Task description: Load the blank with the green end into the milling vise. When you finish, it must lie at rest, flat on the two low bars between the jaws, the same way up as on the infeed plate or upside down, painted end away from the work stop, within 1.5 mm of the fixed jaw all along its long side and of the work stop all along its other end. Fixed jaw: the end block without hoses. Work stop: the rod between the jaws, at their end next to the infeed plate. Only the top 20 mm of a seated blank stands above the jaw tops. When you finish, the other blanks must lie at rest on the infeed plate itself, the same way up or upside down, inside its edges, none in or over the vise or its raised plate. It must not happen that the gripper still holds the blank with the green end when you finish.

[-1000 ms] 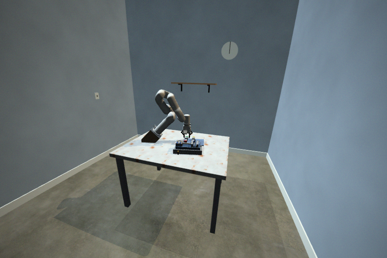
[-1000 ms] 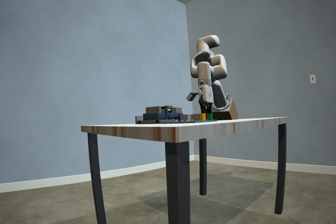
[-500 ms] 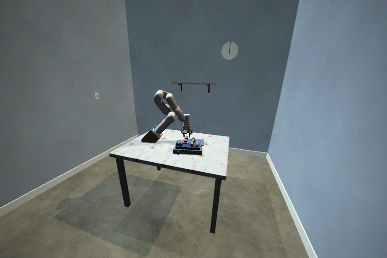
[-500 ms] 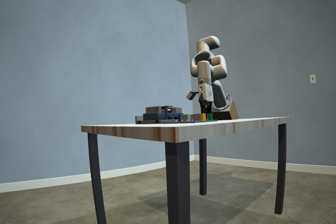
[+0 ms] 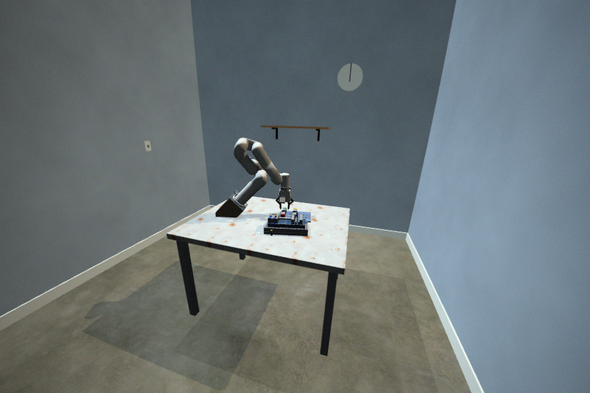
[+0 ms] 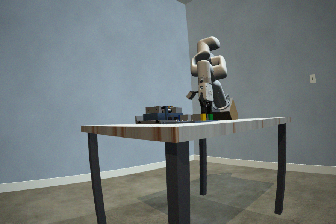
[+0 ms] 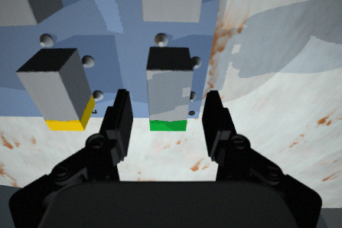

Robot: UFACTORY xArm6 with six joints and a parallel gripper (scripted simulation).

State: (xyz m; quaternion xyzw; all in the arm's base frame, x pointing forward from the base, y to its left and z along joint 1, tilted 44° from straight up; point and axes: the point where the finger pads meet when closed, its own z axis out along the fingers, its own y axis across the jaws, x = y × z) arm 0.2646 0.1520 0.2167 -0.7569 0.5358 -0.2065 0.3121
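The green-ended blank lies 30 mm below my hand. From my hand the other things lie so: red-ended blank: 80 mm to the right, 40 mm ahead, 30 mm below; then blue infeed plate: 100 mm ahead, 60 mm below; then yellow-ended blank: 80 mm ahead, 40 mm to the left, 30 mm below.
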